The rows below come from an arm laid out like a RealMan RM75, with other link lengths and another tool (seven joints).
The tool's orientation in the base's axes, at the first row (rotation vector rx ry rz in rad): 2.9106, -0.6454, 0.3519
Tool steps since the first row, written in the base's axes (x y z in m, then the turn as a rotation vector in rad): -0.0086, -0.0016, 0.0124, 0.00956, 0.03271, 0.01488; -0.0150, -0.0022, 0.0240, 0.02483, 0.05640, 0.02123; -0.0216, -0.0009, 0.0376, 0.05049, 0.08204, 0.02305; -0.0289, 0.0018, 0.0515, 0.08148, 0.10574, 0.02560; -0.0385, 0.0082, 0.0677, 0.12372, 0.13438, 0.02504; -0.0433, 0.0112, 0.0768, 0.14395, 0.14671, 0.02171; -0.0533, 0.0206, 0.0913, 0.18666, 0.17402, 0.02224; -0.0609, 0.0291, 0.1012, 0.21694, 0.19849, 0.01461; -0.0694, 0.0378, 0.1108, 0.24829, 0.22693, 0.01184
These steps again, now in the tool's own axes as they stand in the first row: -0.0038, 0.0062, -0.0133, -0.00081, -0.03224, -0.01851; -0.0062, 0.0105, -0.0256, 0.00483, -0.05957, -0.02601; -0.0090, 0.0133, -0.0403, 0.01767, -0.09351, -0.02747; -0.0130, 0.0152, -0.0556, 0.03617, -0.12795, -0.02823; -0.0198, 0.0150, -0.0743, 0.06181, -0.17193, -0.02470; -0.0229, 0.0151, -0.0845, 0.07386, -0.19201, -0.01980; -0.0318, 0.0122, -0.1022, 0.10072, -0.23492, -0.01698; -0.0393, 0.0087, -0.1148, 0.11568, -0.27060, -0.00822; -0.0478, 0.0054, -0.1273, 0.13125, -0.30990, -0.00466
